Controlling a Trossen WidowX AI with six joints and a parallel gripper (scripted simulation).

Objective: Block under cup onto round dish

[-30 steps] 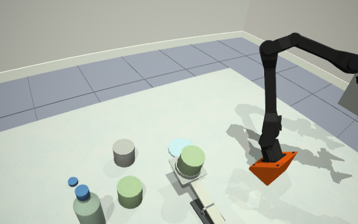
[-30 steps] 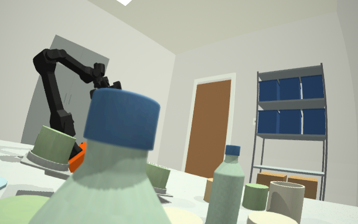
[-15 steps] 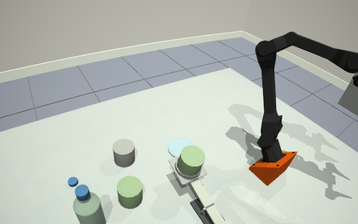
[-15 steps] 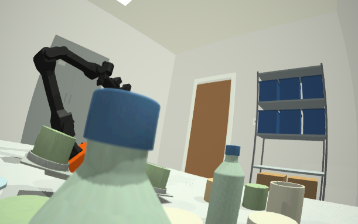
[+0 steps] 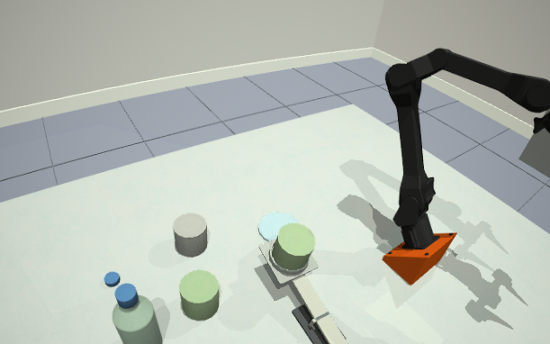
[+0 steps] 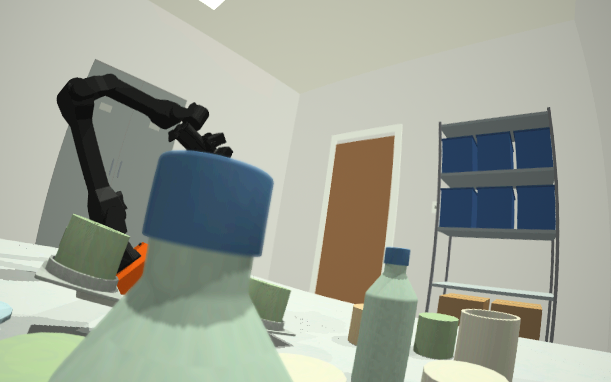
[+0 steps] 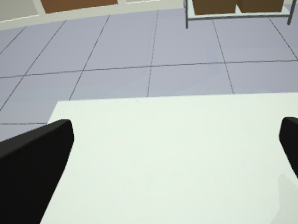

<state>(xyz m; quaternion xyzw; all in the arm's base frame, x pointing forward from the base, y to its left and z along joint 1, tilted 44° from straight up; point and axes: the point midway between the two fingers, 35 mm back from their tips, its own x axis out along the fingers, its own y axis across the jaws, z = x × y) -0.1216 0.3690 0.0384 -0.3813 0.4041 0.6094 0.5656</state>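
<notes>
Now: gripper tip 420 mm short of the pale grey block, 290 mm above it and 120 mm to the left of it. Also, from my gripper tip: grey cup (570 mm to the right, 530 mm ahead, 300 mm below); blue cap (720 mm ahead, 540 mm to the right, 330 mm below); pale blue round dish (500 mm to the right, 340 mm ahead, 330 mm below).
</notes>
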